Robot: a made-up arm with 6 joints. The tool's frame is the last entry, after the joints.
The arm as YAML. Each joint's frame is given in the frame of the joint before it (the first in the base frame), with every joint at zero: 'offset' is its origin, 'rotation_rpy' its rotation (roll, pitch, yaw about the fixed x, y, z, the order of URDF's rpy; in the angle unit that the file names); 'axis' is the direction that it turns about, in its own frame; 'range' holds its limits. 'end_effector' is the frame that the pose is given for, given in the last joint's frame.
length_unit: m
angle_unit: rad
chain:
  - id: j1
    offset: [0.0, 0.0, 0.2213]
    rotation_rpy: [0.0, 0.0, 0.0]
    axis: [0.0, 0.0, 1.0]
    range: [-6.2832, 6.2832]
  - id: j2
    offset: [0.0, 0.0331, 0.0]
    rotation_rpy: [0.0, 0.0, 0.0]
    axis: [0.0, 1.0, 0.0]
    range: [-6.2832, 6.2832]
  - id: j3
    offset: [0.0, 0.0, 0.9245]
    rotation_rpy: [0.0, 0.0, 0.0]
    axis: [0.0, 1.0, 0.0]
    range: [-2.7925, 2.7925]
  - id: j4
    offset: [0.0, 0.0, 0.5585]
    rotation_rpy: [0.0, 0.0, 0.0]
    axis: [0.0, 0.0, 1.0]
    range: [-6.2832, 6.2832]
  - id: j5
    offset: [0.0, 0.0, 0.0]
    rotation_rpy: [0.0, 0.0, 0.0]
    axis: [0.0, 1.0, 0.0]
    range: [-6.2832, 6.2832]
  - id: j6
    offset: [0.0, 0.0, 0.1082]
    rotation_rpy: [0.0, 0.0, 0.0]
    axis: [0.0, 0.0, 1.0]
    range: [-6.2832, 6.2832]
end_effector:
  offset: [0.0, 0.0, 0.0]
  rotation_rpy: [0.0, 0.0, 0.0]
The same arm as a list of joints. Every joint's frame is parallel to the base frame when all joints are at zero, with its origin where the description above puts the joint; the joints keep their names.
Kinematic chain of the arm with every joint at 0, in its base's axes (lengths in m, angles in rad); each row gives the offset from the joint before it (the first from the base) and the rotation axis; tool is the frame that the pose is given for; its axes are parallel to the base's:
j1: xyz 0 0 0.2213 axis +z
j2: xyz 0 0.0331 0 axis +y
j3: xyz 0 0 0.9245 axis +y
j4: xyz 0 0 0.5585 axis +z
j5: xyz 0 0 0 axis +y
j6: xyz 0 0 0.1082 axis +z
tool: xyz 0 0 0
Joint limits (rad, base to tool): -6.2832..6.2832 -6.2832..6.2832 -2.7925..2.7925 -6.2832..6.2832 -6.2832..6.2832 -6.2832..6.2832

